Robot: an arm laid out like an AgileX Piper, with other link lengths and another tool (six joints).
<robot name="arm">
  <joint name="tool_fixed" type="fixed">
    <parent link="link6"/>
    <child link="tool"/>
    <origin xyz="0.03 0.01 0.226" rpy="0 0.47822 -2.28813"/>
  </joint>
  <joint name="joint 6" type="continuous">
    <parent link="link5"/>
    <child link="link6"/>
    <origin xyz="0 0.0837 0" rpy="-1.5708 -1.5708 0"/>
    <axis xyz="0 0 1"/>
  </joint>
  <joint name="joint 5" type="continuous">
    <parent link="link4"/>
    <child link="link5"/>
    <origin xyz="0 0 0" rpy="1.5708 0 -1.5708"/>
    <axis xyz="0 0 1"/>
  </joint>
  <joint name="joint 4" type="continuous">
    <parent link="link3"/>
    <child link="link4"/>
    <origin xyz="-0.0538 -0.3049 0" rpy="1.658 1.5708 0"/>
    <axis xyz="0 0 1"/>
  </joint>
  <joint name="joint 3" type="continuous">
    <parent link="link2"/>
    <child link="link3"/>
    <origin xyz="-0.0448 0.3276 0" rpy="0 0 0"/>
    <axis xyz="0 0 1"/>
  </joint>
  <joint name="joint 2" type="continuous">
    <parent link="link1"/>
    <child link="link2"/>
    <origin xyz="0 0 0" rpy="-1.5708 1.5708 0"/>
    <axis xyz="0 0 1"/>
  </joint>
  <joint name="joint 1" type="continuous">
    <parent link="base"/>
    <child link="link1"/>
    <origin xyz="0 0 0.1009" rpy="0 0 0"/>
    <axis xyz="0 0 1"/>
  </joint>
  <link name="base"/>
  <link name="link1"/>
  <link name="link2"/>
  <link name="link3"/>
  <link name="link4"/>
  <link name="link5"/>
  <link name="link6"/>
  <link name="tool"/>
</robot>
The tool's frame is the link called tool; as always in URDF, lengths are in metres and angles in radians. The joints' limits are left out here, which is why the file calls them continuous.
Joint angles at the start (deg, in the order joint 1, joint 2, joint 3, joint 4, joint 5, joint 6): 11.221, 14.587, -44.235, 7.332, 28.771, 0.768
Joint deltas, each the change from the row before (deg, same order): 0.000, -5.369, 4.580, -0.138, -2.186, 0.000; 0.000, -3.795, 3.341, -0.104, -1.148, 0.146; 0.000, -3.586, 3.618, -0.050, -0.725, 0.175; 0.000, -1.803, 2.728, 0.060, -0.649, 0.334; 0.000, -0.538, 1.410, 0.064, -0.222, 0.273; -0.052, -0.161, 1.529, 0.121, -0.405, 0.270; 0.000, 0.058, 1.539, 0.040, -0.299, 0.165; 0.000, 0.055, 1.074, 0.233, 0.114, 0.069
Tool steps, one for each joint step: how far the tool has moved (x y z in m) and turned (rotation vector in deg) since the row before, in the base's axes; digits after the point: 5 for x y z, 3 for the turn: -0.01509, -0.00469, -0.01022, 0.620, -2.892, -0.305; -0.00865, -0.00270, -0.01084, 0.448, -1.527, -0.152; -0.00458, -0.00151, -0.01672, 0.312, -0.630, -0.068; 0.00205, 0.00004, -0.01532, 0.356, 0.374, 0.034; 0.00332, 0.00058, -0.00994, 0.200, 0.718, 0.064; 0.00556, 0.00081, -0.01156, 0.197, 1.038, 0.018; 0.00652, 0.00113, -0.01330, -0.041, 1.326, 0.014; 0.00448, 0.00139, -0.01104, 0.015, 1.273, 0.140
